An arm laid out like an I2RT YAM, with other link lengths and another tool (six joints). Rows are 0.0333 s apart.
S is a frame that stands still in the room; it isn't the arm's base.
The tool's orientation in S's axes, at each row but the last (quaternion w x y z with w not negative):
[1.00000 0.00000 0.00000 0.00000]
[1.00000 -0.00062 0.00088 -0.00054]
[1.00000 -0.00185 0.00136 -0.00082]
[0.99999 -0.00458 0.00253 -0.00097]
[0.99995 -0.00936 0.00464 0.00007]
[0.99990 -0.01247 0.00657 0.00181]
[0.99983 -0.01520 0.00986 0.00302]
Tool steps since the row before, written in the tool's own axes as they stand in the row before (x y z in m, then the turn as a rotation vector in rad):
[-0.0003 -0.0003 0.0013 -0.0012 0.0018 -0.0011]
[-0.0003 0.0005 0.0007 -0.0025 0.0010 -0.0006]
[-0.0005 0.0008 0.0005 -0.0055 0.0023 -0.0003]
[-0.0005 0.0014 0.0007 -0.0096 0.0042 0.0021]
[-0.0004 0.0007 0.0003 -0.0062 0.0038 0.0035]
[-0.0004 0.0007 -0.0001 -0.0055 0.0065 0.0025]
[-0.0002 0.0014 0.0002 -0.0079 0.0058 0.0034]
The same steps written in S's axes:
[-0.0003 -0.0003 0.0013 -0.0012 0.0018 -0.0011]
[-0.0003 0.0005 0.0007 -0.0025 0.0010 -0.0006]
[-0.0005 0.0008 0.0005 -0.0055 0.0023 -0.0003]
[-0.0005 0.0014 0.0007 -0.0096 0.0042 0.0021]
[-0.0004 0.0007 0.0003 -0.0062 0.0039 0.0035]
[-0.0004 0.0007 -0.0001 -0.0055 0.0065 0.0024]
[-0.0002 0.0014 0.0002 -0.0079 0.0059 0.0034]

